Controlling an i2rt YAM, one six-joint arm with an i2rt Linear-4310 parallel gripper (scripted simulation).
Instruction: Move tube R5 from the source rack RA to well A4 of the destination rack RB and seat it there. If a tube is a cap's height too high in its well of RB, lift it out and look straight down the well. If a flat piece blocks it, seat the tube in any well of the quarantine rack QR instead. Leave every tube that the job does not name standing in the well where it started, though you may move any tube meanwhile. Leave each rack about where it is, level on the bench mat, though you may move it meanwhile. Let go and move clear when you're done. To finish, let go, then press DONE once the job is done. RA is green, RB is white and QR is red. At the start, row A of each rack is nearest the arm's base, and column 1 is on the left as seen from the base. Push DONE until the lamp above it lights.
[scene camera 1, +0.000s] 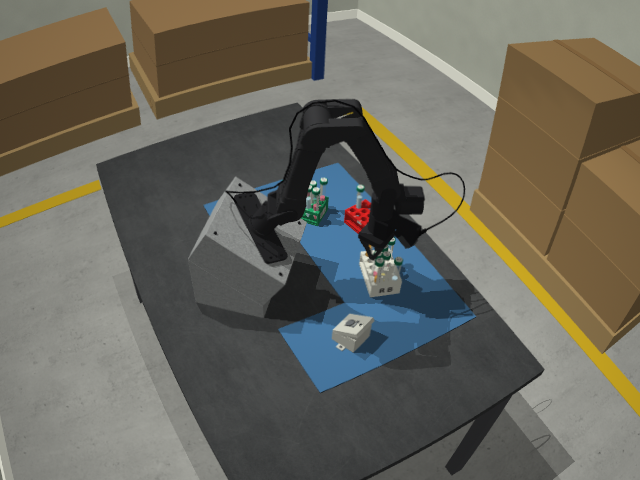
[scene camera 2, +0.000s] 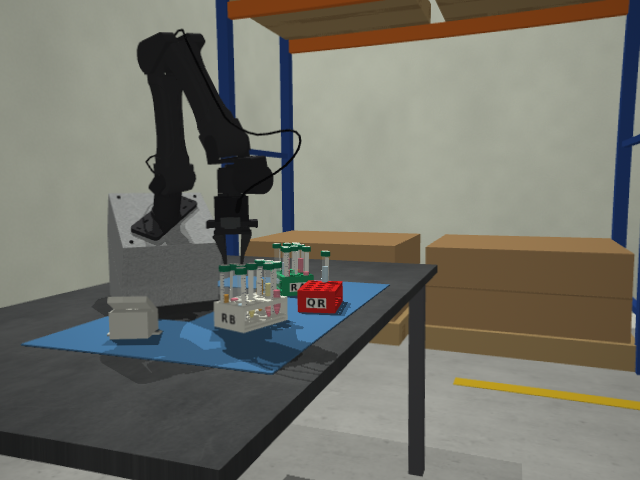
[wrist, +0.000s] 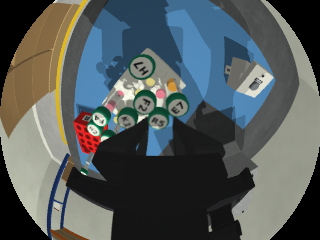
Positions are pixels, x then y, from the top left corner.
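My gripper (scene camera 2: 233, 268): 1.13 m from the lens. A red rack QR (scene camera 2: 312, 298): 1.22 m from the lens.
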